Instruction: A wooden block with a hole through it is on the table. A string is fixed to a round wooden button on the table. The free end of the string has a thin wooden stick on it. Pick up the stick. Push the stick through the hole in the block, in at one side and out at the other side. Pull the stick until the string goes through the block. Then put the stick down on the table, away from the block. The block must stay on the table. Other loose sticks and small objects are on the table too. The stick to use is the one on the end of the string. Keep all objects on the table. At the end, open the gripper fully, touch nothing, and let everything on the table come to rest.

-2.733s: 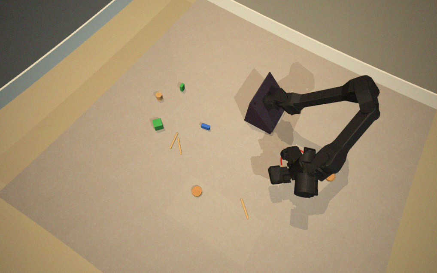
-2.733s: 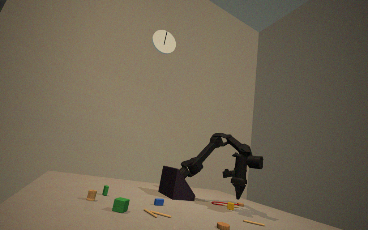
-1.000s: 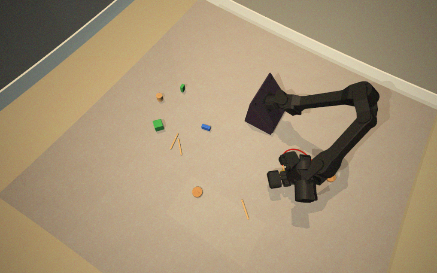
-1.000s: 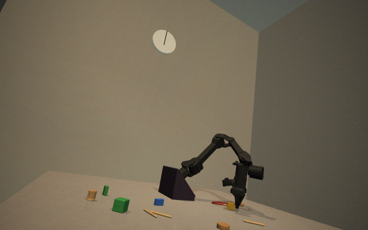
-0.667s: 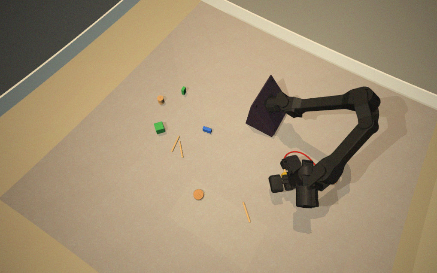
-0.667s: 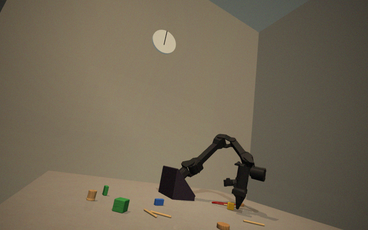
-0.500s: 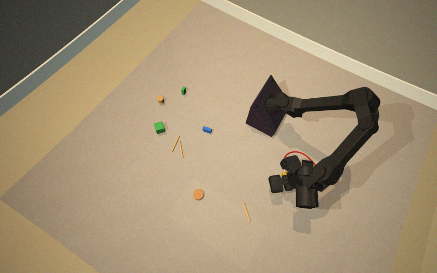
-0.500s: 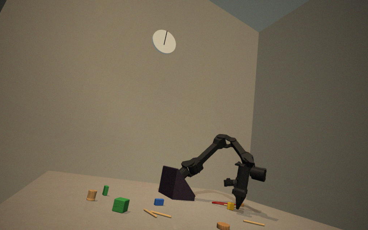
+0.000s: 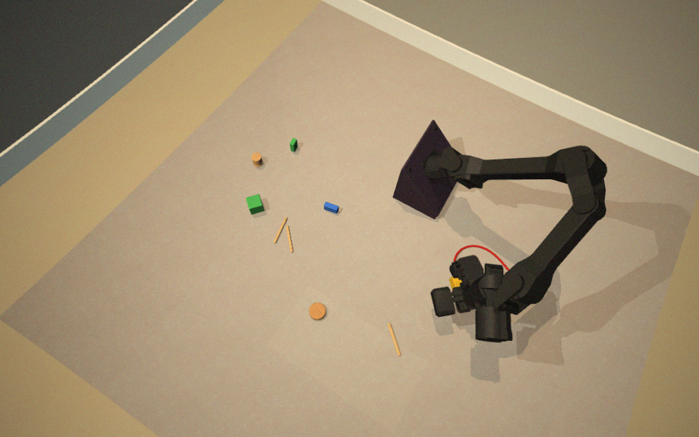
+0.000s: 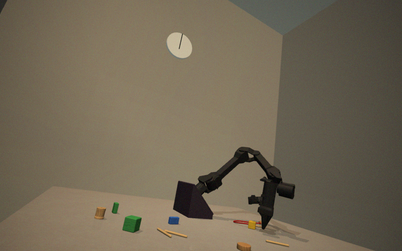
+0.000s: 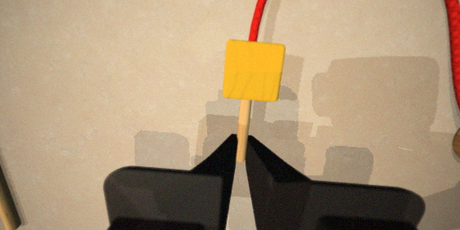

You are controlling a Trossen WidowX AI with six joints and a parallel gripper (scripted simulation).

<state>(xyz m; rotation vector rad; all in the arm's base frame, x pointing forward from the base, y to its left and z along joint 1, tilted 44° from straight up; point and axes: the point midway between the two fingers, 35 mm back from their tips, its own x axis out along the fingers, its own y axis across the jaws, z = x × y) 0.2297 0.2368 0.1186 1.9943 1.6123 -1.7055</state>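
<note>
Right now the yellow wooden block is 30 mm to the right of my gripper tip, 30 mm behind it and 10 mm above it. The rest, counted from my gripper tip: green cube (580 mm to the right, 110 mm ahead, 10 mm above); blue block (420 mm to the right, 10 mm behind); thin stick (30 mm to the right, 30 mm behind, 10 mm above).
</note>
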